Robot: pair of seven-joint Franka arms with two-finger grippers.
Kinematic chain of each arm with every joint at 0, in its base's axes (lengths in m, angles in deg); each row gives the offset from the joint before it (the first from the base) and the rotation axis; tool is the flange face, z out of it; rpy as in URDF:
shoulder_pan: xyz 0 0 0.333 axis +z
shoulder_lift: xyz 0 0 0 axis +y
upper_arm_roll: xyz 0 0 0.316 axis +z
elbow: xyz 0.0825 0 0 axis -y
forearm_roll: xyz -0.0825 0 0.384 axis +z
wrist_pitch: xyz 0 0 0 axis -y
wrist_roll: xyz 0.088 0 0 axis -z
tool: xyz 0 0 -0.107 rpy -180 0 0
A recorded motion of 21 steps. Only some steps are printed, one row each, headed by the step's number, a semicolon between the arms.
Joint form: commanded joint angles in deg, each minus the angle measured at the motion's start. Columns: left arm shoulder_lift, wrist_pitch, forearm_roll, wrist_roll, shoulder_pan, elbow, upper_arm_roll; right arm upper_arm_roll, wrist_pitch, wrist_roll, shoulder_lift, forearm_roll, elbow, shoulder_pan.
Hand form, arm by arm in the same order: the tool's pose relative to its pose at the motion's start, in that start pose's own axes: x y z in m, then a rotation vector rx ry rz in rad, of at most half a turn. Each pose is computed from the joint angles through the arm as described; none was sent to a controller.
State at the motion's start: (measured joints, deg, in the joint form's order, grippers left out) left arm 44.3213 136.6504 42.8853 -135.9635 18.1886 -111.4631 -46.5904; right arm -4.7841 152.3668 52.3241 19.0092 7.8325 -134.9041 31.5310
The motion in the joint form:
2: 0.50 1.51 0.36 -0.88 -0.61 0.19 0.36; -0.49 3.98 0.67 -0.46 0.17 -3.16 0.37
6: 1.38 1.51 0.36 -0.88 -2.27 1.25 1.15; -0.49 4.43 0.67 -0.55 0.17 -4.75 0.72
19: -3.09 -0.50 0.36 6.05 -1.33 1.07 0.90; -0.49 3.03 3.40 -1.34 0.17 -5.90 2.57
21: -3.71 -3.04 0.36 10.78 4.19 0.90 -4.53; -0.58 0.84 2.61 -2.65 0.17 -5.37 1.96
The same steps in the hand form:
2: -0.0049 0.0006 0.0025 -0.0140 -0.0164 -0.0066; -0.0047 0.0140 0.0078 0.0145 0.0194 0.0191
6: -0.0136 0.0015 0.0081 -0.0111 -0.0169 0.0031; -0.0122 0.0220 0.0153 -0.0020 0.0109 0.0145
19: -0.0010 0.0105 -0.0247 -0.0553 0.0409 0.1148; -0.0303 0.0219 0.0177 -0.0279 -0.0071 0.0308
21: 0.0096 0.0151 -0.0521 -0.0600 0.0258 0.1727; -0.0249 0.0214 0.0069 -0.0294 -0.0159 0.0278

